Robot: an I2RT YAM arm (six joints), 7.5 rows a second.
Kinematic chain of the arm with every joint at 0, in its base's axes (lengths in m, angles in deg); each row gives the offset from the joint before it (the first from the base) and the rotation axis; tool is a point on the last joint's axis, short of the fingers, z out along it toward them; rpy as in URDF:
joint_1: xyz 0 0 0.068 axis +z
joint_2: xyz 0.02 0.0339 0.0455 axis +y
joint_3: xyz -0.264 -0.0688 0 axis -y
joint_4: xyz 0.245 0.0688 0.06 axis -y
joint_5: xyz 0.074 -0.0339 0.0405 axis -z
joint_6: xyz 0.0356 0 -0.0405 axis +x
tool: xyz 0 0 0 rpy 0 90 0
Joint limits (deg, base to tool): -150..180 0..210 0..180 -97..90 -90..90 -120..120
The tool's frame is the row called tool.
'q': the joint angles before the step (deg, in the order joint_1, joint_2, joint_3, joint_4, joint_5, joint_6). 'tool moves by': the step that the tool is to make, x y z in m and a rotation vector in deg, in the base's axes. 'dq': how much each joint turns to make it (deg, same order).
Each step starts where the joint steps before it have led.
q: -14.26, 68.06, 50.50, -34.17, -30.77, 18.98
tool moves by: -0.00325, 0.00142, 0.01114, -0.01, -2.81, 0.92
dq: 0.00, -1.73, 0.77, 0.06, -1.11, -0.33
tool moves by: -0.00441, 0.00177, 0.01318, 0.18, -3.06, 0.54
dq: 0.02, -2.04, 0.93, 0.10, -1.03, 0.29
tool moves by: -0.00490, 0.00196, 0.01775, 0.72, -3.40, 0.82
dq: -0.05, -1.97, 1.89, -0.42, -1.69, 0.59
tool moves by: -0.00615, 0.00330, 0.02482, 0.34, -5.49, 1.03
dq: 0.22, -2.43, 2.59, 0.77, -1.70, 0.94
